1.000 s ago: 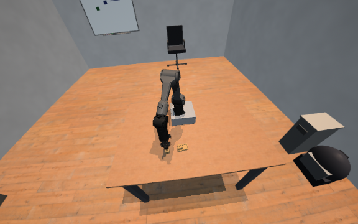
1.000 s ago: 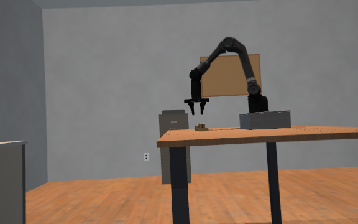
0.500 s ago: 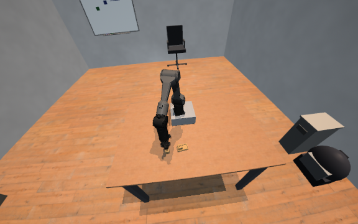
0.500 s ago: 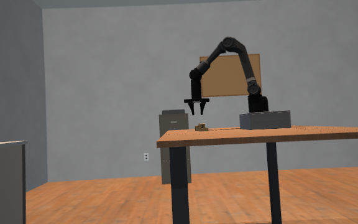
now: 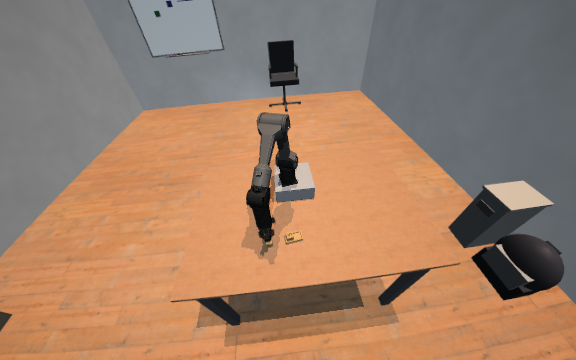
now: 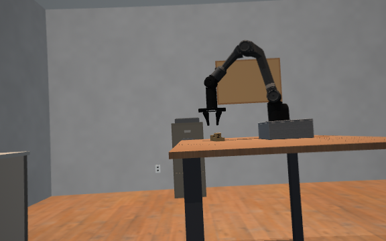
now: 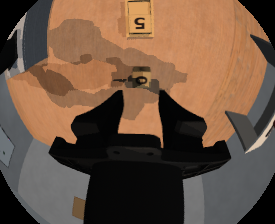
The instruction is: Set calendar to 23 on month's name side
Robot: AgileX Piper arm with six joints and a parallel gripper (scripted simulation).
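The tan calendar cube is 70 mm below my hand. The rest, counted from my hand: tan calendar tray 110 mm to the left, 80 mm below.
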